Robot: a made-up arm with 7 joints. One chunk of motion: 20 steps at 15 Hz.
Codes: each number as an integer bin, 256 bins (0 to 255) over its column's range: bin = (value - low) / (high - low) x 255, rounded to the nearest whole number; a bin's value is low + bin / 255 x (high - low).
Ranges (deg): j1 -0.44..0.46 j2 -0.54..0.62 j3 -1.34..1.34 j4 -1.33..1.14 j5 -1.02..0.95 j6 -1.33..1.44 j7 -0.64..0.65
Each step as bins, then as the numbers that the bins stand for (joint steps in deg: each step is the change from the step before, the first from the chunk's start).
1 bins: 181 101 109 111 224 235 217
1 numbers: 0.199 -0.081 -0.194 -0.255 0.711 1.223 0.458
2 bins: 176 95 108 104 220 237 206
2 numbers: 0.181 -0.108 -0.205 -0.323 0.680 1.244 0.402
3 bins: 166 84 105 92 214 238 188
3 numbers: 0.146 -0.158 -0.236 -0.439 0.633 1.255 0.311
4 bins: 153 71 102 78 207 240 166
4 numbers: 0.100 -0.217 -0.268 -0.574 0.579 1.277 0.200
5 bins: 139 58 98 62 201 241 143
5 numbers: 0.051 -0.276 -0.310 -0.729 0.533 1.288 0.083
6 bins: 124 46 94 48 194 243 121
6 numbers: -0.002 -0.331 -0.352 -0.865 0.479 1.310 -0.028
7 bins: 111 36 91 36 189 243 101
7 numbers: -0.048 -0.376 -0.384 -0.981 0.440 1.310 -0.129
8 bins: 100 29 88 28 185 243 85
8 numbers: -0.087 -0.408 -0.415 -1.059 0.409 1.310 -0.210
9 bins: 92 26 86 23 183 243 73
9 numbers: -0.115 -0.422 -0.436 -1.107 0.394 1.310 -0.271
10 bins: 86 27 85 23 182 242 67
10 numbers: -0.136 -0.417 -0.447 -1.107 0.386 1.299 -0.301
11 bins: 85 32 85 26 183 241 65
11 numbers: -0.140 -0.394 -0.447 -1.078 0.394 1.288 -0.311
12 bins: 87 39 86 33 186 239 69
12 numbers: -0.133 -0.363 -0.436 -1.010 0.417 1.266 -0.291
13 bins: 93 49 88 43 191 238 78
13 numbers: -0.112 -0.317 -0.415 -0.913 0.456 1.255 -0.245
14 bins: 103 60 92 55 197 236 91
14 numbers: -0.076 -0.267 -0.373 -0.797 0.502 1.234 -0.180
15 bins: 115 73 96 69 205 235 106
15 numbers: -0.034 -0.208 -0.331 -0.662 0.564 1.223 -0.104
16 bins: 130 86 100 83 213 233 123
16 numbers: 0.019 -0.149 -0.289 -0.526 0.626 1.201 -0.018
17 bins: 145 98 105 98 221 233 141
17 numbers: 0.072 -0.094 -0.236 -0.381 0.687 1.201 0.073
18 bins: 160 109 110 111 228 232 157
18 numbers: 0.125 -0.044 -0.184 -0.255 0.741 1.190 0.154
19 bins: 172 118 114 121 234 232 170
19 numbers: 0.167 -0.003 -0.142 -0.158 0.788 1.190 0.220
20 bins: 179 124 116 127 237 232 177
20 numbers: 0.192 0.024 -0.121 -0.100 0.811 1.190 0.255
